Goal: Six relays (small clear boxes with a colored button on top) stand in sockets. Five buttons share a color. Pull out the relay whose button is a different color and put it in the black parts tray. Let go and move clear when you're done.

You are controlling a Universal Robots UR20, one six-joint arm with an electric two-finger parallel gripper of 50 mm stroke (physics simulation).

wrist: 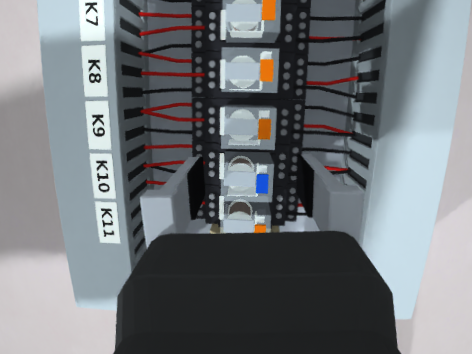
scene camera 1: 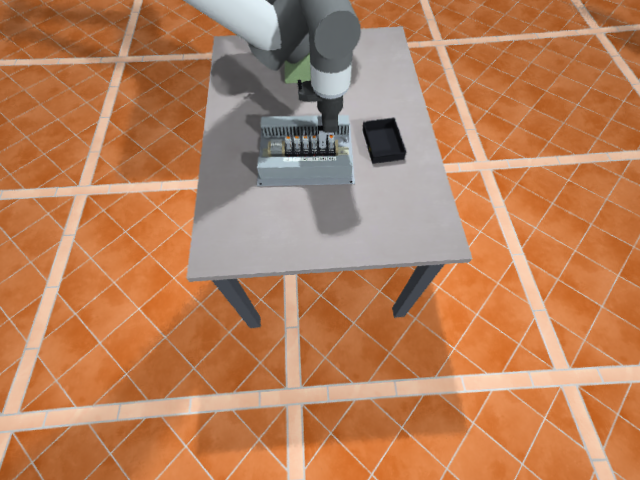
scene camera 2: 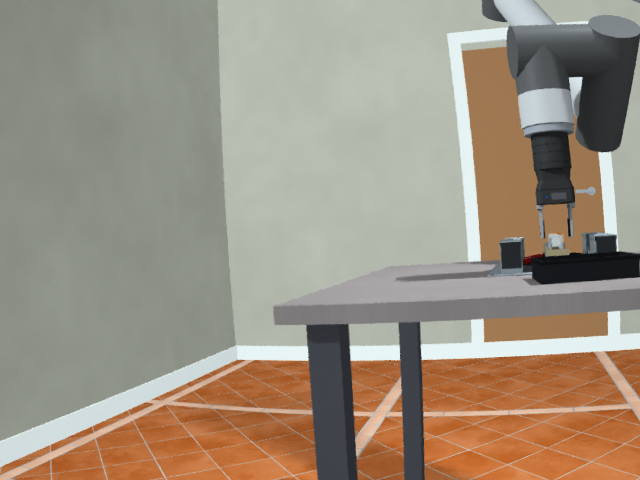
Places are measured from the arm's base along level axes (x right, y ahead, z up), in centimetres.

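Where they show: gripper, fingertip midpoint: (wrist: 250, 175) (scene camera 1: 321, 139) (scene camera 2: 557, 237); arm's base, origin of the base link: (scene camera 1: 307, 33).
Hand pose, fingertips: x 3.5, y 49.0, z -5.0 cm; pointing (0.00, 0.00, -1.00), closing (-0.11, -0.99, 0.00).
Each offset is from my fingertips to the top centre of the thing. Level surfaces: height alone.
The blue-button relay {dx -0.2, dy +0.2, dz +0.8 cm} (wrist: 240, 179) stands in its socket beside label K10 in the wrist view. Relays with orange buttons stand in the same row, among them the K9 relay {dx +2.6, dy -0.2, dz +0.8 cm} (wrist: 242, 129) and the K11 relay {dx -3.0, dy +0.7, dz +0.8 cm} (wrist: 239, 223), which is partly hidden by the gripper body. My gripper (scene camera 1: 323, 143) (scene camera 2: 556, 232) (wrist: 250, 175) is open and empty. Its fingers stand on either side of the row at the blue-button relay, and in scene camera 2 the fingertips are just above the relay tops. The black parts tray {dx -21.6, dy +0.2, dz -2.7 cm} (scene camera 1: 387, 158) (scene camera 2: 584, 269) stands right of the relay panel in scene camera 1.
Grey slotted wire ducts (scene camera 1: 305, 172) (wrist: 417, 200) flank the relay row on both long sides, with red and black wires running to the sockets. The panel and tray stand on a grey table {dz -6.2 cm} (scene camera 1: 258, 232) (scene camera 2: 361, 291). A green block (scene camera 1: 296, 71) is behind the panel, near the arm.
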